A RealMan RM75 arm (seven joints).
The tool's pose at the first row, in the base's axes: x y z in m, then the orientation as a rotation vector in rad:
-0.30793 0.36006 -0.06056 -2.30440 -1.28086 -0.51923
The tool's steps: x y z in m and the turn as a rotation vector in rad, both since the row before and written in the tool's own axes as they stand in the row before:
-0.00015 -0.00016 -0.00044 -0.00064 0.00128 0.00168
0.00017 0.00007 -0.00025 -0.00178 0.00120 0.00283
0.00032 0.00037 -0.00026 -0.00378 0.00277 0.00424
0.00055 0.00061 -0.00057 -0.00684 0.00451 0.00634
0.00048 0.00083 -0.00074 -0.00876 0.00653 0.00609
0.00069 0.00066 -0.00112 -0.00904 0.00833 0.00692
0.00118 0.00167 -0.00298 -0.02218 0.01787 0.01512
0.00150 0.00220 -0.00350 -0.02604 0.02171 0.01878
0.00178 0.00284 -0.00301 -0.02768 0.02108 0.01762
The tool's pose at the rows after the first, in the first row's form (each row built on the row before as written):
-0.30819 0.35979 -0.06024 -2.30511 -1.27823 -0.52054
-0.30807 0.35974 -0.05996 -2.30740 -1.27426 -0.52223
-0.30762 0.35964 -0.05965 -2.31120 -1.26788 -0.52666
-0.30688 0.35941 -0.05901 -2.31762 -1.25815 -0.53458
-0.30602 0.35893 -0.05831 -2.32433 -1.24777 -0.54623
-0.30525 0.35845 -0.05715 -2.33062 -1.23549 -0.55978
-0.30366 0.35675 -0.05439 -2.34620 -1.20851 -0.59082
-0.30164 0.35463 -0.05111 -2.36394 -1.17474 -0.62771
-0.29898 0.35251 -0.04816 -2.38220 -1.14205 -0.66547

